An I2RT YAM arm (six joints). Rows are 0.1 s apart.
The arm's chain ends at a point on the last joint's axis. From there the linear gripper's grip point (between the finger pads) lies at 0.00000 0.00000 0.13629 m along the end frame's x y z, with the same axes.
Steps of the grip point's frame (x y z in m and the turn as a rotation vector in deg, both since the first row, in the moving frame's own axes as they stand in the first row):
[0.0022, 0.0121, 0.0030, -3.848, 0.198, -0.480]
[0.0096, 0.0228, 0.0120, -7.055, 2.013, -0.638]
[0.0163, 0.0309, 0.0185, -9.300, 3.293, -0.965]
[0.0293, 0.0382, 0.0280, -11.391, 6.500, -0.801]
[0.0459, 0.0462, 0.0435, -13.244, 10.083, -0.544]
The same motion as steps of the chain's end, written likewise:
[0.0017, 0.0030, 0.0033, -3.848, 0.198, -0.480]
[0.0047, 0.0061, 0.0131, -7.055, 2.013, -0.638]
[0.0083, 0.0090, 0.0205, -9.300, 3.293, -0.965]
[0.0138, 0.0114, 0.0316, -11.391, 6.500, -0.801]
[0.0221, 0.0153, 0.0492, -13.244, 10.083, -0.544]

